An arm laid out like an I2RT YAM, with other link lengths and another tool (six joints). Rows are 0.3 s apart.
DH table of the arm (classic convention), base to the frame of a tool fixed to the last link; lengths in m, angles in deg. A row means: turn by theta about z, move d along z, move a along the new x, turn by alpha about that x. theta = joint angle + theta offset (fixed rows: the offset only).
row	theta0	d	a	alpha
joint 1	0.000	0.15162	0.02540	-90.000
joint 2	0.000	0.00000	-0.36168	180.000
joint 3	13.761	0.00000	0.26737	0.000
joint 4	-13.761	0.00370	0.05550	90.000
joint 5	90.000	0.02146	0.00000	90.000
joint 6	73.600	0.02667	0.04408	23.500
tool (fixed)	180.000	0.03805	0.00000	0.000
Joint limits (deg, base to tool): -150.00..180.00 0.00..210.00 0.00..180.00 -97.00..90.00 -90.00..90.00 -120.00..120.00
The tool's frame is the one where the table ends.
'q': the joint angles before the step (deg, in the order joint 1, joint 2, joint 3, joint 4, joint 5, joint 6). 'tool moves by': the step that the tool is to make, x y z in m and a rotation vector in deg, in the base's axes. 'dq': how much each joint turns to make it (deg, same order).
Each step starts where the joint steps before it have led.
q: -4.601, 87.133, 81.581, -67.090, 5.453, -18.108
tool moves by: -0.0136, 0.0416, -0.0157, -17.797, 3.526, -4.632
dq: 12.470, -0.003, -7.216, -0.530, 21.313, 12.821
